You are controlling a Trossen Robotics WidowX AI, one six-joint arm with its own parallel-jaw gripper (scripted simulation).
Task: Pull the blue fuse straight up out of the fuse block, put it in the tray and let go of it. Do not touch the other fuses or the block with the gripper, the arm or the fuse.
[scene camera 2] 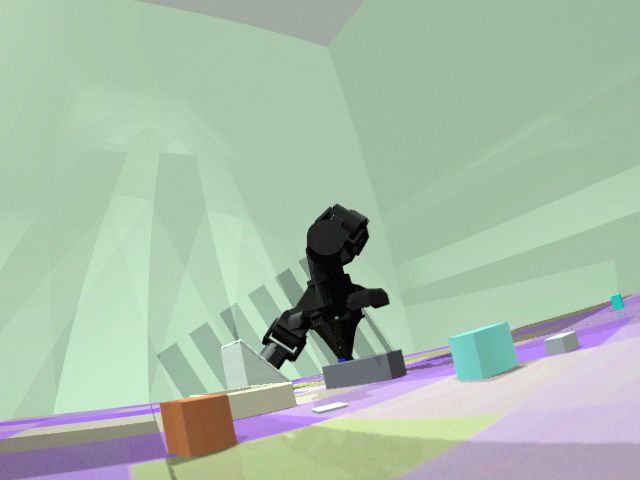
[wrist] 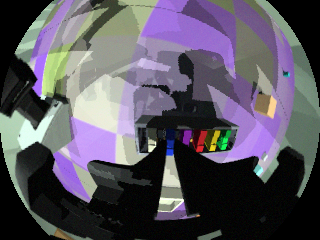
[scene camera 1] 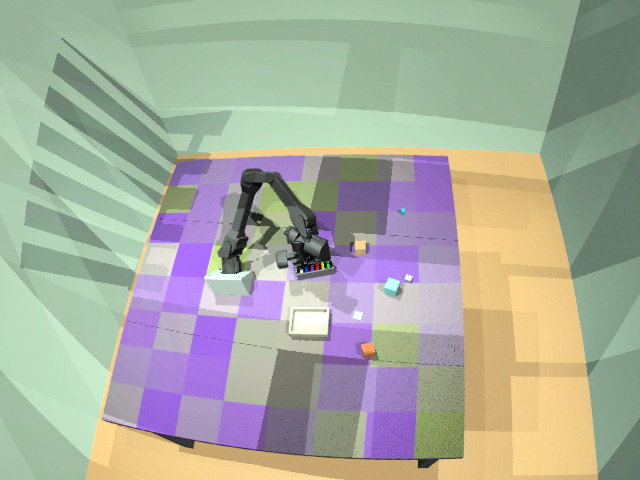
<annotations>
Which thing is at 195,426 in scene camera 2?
An orange cube.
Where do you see a cream tray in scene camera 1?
At 305,321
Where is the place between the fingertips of my gripper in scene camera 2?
346,361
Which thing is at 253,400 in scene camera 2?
A cream tray.
</annotations>
